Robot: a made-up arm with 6 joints. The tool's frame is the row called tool.
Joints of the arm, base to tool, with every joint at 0 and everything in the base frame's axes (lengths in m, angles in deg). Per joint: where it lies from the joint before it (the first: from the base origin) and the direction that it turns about. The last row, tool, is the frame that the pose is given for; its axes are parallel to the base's.
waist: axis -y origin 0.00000 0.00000 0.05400
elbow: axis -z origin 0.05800 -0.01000 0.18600
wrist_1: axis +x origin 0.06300 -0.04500 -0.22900
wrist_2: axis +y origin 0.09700 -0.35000 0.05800
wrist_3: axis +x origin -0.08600 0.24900 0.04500
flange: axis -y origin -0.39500 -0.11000 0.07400
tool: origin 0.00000 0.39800 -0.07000
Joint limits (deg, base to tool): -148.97..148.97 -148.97..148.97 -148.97..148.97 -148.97..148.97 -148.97..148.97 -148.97..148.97
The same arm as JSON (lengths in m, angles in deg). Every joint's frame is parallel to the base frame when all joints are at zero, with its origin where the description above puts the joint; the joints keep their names.
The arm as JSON. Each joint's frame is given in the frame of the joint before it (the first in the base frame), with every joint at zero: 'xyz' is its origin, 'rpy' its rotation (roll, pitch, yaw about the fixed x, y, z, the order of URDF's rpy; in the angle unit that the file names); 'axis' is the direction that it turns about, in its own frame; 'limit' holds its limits. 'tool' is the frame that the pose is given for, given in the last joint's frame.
{
  "units": {
    "length": "m",
    "angle": "deg"
  },
  "joints": [
    {
      "name": "waist",
      "type": "revolute",
      "origin": {
        "xyz": [
          0.0,
          0.0,
          0.054
        ],
        "rpy": [
          0.0,
          0.0,
          0.0
        ]
      },
      "axis": [
        0.0,
        -1.0,
        0.0
      ],
      "limit": {
        "lower": -148.97,
        "upper": 148.97
      }
    },
    {
      "name": "elbow",
      "type": "revolute",
      "origin": {
        "xyz": [
          0.058,
          -0.01,
          0.186
        ],
        "rpy": [
          0.0,
          0.0,
          0.0
        ]
      },
      "axis": [
        0.0,
        0.0,
        -1.0
      ],
      "limit": {
        "lower": -148.97,
        "upper": 148.97
      }
    },
    {
      "name": "wrist_1",
      "type": "revolute",
      "origin": {
        "xyz": [
          0.063,
          -0.045,
          -0.229
        ],
        "rpy": [
          0.0,
          0.0,
          0.0
        ]
      },
      "axis": [
        1.0,
        0.0,
        0.0
      ],
      "limit": {
        "lower": -148.97,
        "upper": 148.97
      }
    },
    {
      "name": "wrist_2",
      "type": "revolute",
      "origin": {
        "xyz": [
          0.097,
          -0.35,
          0.058
        ],
        "rpy": [
          0.0,
          0.0,
          0.0
        ]
      },
      "axis": [
        0.0,
        1.0,
        0.0
      ],
      "limit": {
        "lower": -148.97,
        "upper": 148.97
      }
    },
    {
      "name": "wrist_3",
      "type": "revolute",
      "origin": {
        "xyz": [
          -0.086,
          0.249,
          0.045
        ],
        "rpy": [
          0.0,
          0.0,
          0.0
        ]
      },
      "axis": [
        1.0,
        0.0,
        0.0
      ],
      "limit": {
        "lower": -148.97,
        "upper": 148.97
      }
    },
    {
      "name": "flange",
      "type": "revolute",
      "origin": {
        "xyz": [
          -0.395,
          -0.11,
          0.074
        ],
        "rpy": [
          0.0,
          0.0,
          0.0
        ]
      },
      "axis": [
        0.0,
        -1.0,
        0.0
      ],
      "limit": {
        "lower": -148.97,
        "upper": 148.97
      }
    }
  ],
  "tool": {
    "origin": {
      "xyz": [
        0.0,
        0.398,
        -0.07
      ],
      "rpy": [
        0.0,
        0.0,
        0.0
      ]
    }
  }
}

